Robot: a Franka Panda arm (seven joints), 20 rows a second.
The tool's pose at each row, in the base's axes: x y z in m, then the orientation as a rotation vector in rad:
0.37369, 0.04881, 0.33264, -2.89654, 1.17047, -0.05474
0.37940, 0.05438, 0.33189, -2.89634, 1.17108, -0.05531
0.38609, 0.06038, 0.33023, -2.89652, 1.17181, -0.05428
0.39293, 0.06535, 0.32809, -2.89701, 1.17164, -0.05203
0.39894, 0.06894, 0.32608, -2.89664, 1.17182, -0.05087
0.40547, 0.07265, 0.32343, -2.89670, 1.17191, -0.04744
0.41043, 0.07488, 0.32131, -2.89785, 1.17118, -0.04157
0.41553, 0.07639, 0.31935, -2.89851, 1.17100, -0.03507
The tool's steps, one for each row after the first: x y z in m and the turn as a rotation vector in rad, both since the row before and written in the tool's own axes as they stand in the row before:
0.00021, -0.00795, 0.00099, 0.00008, 0.00036, 0.00041
0.00059, -0.00891, 0.00194, -0.00065, -0.00045, 0.00039
0.00140, -0.00826, 0.00241, -0.00087, -0.00121, -0.00021
0.00177, -0.00670, 0.00224, -0.00001, -0.00079, 0.00021
0.00205, -0.00713, 0.00290, -0.00086, -0.00202, 0.00006
0.00197, -0.00499, 0.00230, -0.00206, -0.00323, -0.00069
0.00258, -0.00458, 0.00212, -0.00199, -0.00369, -0.00024

